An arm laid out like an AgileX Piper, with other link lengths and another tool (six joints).
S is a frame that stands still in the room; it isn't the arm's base.
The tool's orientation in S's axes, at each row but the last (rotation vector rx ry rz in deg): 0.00, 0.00, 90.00; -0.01, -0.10, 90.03; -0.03, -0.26, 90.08; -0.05, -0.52, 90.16; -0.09, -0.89, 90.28; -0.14, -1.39, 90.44; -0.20, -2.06, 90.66; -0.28, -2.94, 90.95; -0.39, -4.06, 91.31; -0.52, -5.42, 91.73; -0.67, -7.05, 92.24; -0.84, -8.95, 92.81
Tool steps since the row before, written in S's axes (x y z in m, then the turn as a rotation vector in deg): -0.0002, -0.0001, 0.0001, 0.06, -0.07, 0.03; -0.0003, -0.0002, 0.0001, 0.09, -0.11, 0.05; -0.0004, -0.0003, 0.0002, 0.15, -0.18, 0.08; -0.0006, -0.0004, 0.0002, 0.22, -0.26, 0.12; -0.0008, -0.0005, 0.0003, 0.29, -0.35, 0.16; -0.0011, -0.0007, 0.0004, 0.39, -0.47, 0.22; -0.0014, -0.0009, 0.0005, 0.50, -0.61, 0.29; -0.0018, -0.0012, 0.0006, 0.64, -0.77, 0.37; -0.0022, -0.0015, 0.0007, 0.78, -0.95, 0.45; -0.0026, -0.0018, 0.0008, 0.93, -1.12, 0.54; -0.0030, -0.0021, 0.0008, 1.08, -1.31, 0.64; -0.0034, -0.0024, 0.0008, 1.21, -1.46, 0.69
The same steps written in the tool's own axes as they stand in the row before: -0.0001, 0.0002, 0.0001, -0.07, -0.06, 0.03; -0.0002, 0.0003, 0.0001, -0.11, -0.09, 0.05; -0.0003, 0.0004, 0.0002, -0.18, -0.15, 0.08; -0.0004, 0.0006, 0.0002, -0.26, -0.22, 0.12; -0.0005, 0.0008, 0.0003, -0.35, -0.29, 0.16; -0.0007, 0.0011, 0.0004, -0.47, -0.39, 0.22; -0.0009, 0.0014, 0.0006, -0.61, -0.50, 0.29; -0.0012, 0.0018, 0.0007, -0.77, -0.64, 0.37; -0.0014, 0.0022, 0.0009, -0.95, -0.78, 0.45; -0.0017, 0.0026, 0.0011, -1.12, -0.93, 0.54; -0.0019, 0.0030, 0.0012, -1.31, -1.08, 0.64; -0.0021, 0.0034, 0.0014, -1.46, -1.21, 0.69
